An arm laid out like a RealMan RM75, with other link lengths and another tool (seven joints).
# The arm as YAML. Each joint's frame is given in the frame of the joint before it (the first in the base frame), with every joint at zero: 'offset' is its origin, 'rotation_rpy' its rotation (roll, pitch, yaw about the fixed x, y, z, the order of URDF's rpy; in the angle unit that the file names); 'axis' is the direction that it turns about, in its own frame. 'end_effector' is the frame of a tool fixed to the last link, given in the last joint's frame.
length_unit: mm
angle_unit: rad
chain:
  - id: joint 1
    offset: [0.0, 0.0, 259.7]
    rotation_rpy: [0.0, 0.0, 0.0]
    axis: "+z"
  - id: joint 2
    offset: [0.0, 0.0, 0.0]
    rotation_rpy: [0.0, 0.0, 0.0]
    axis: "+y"
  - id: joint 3
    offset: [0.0, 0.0, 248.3]
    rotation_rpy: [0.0, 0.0, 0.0]
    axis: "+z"
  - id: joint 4
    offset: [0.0, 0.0, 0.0]
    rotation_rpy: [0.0, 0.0, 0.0]
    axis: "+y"
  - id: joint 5
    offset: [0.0, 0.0, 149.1]
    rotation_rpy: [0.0, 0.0, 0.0]
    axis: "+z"
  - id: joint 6
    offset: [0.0, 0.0, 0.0]
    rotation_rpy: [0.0, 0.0, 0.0]
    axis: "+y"
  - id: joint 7
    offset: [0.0, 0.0, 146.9]
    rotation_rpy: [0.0, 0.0, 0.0]
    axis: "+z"
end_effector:
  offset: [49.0, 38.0, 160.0]
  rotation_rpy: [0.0, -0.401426, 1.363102]
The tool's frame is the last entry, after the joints.
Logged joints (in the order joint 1, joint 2, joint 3, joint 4, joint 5, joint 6, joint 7), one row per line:
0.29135 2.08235 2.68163 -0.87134 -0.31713 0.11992 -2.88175
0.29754 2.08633 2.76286 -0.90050 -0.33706 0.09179 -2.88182
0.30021 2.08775 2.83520 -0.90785 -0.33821 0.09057 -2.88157
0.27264 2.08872 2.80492 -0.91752 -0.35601 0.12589 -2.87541
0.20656 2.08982 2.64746 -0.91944 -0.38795 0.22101 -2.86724
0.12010 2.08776 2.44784 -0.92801 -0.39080 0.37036 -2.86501
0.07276 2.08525 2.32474 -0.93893 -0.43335 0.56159 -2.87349
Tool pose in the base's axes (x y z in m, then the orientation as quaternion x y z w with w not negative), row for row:
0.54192 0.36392 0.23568 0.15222 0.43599 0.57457 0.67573
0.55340 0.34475 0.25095 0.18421 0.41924 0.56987 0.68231
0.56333 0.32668 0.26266 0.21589 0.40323 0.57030 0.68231
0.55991 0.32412 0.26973 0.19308 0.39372 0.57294 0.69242
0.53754 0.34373 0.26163 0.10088 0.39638 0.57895 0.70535
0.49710 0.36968 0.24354 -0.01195 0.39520 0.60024 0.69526
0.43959 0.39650 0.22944 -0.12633 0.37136 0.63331 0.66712
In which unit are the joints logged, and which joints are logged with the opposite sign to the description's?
The joints are logged in radians. Opposite sign: joint 4.
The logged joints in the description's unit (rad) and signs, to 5 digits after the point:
0.29135 2.08235 2.68163 0.87134 -0.31713 0.11992 -2.88175
0.29754 2.08633 2.76286 0.90050 -0.33706 0.09179 -2.88182
0.30021 2.08775 2.83520 0.90785 -0.33821 0.09057 -2.88157
0.27264 2.08872 2.80492 0.91752 -0.35601 0.12589 -2.87541
0.20656 2.08982 2.64746 0.91944 -0.38795 0.22101 -2.86724
0.12010 2.08776 2.44784 0.92801 -0.39080 0.37036 -2.86501
0.07276 2.08525 2.32474 0.93893 -0.43335 0.56159 -2.87349

